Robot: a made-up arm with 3 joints.
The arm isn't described. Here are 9 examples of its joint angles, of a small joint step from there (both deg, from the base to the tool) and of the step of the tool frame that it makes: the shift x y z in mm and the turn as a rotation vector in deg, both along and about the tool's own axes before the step.
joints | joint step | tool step
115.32 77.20 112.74 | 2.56 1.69 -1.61 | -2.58 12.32 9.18 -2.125 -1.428 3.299
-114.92 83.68 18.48 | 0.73 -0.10 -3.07 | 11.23 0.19 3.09 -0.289 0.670 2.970
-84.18 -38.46 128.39 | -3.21 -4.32 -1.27 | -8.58 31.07 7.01 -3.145 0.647 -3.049
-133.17 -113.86 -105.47 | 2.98 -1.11 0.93 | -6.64 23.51 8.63 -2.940 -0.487 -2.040
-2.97 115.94 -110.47 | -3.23 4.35 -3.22 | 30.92 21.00 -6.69 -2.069 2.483 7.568
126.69 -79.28 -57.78 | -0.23 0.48 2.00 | -3.17 0.04 -0.38 0.213 0.087 -1.520
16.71 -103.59 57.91 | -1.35 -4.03 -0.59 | -3.20 22.07 1.18 -1.293 0.390 -3.440
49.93 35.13 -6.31 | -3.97 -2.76 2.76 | -25.93 -15.55 -12.97 3.100 -2.482 -5.518
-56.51 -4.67 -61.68 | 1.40 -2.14 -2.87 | 14.89 3.38 2.14 -0.755 1.179 0.730
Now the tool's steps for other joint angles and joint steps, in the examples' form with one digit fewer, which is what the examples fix.
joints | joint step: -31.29 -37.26 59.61 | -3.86 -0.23 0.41
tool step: 29.7 4.8 4.7 -0.48 3.83 -0.64
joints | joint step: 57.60 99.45 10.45 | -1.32 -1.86 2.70
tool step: -16.3 6.9 -5.7 0.08 -1.32 -4.56
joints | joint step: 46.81 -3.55 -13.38 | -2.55 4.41 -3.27
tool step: 3.1 -29.5 -5.8 2.48 -0.60 7.68
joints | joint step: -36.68 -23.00 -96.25 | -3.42 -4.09 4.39
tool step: -37.9 -7.1 -5.1 1.23 -3.20 -8.48
